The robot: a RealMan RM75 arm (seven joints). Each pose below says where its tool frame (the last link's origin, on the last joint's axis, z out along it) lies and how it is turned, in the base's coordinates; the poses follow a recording.
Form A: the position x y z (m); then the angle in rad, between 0 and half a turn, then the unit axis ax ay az.
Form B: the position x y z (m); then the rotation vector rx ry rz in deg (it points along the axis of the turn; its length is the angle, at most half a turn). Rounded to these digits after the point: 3 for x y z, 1 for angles.
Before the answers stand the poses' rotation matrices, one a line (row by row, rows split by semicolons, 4 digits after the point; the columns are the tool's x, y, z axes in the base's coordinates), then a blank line. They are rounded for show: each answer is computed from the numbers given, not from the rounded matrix.
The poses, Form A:
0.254 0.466 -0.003 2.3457 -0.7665 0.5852 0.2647
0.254 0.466 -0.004 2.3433 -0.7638 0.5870 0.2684
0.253 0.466 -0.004 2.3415 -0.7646 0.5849 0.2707
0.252 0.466 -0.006 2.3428 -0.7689 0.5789 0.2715
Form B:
0.2989 -0.9515 0.0733; -0.5732 -0.1176 0.8109; -0.7629 -0.2844 -0.5806
0.2926 -0.9535 0.0723; -0.5691 -0.1129 0.8145; -0.7685 -0.2795 -0.5756
0.2952 -0.9530 0.0685; -0.5646 -0.1162 0.8172; -0.7708 -0.2799 -0.5723
0.3060 -0.9501 0.0604; -0.5611 -0.1287 0.8177; -0.7691 -0.2841 -0.5724

0.254 0.466 -0.003 -103.0 78.6 35.6
0.254 0.466 -0.004 -102.5 78.8 36.0
0.253 0.466 -0.004 -102.6 78.5 36.3
0.252 0.466 -0.006 -103.2 77.7 36.4

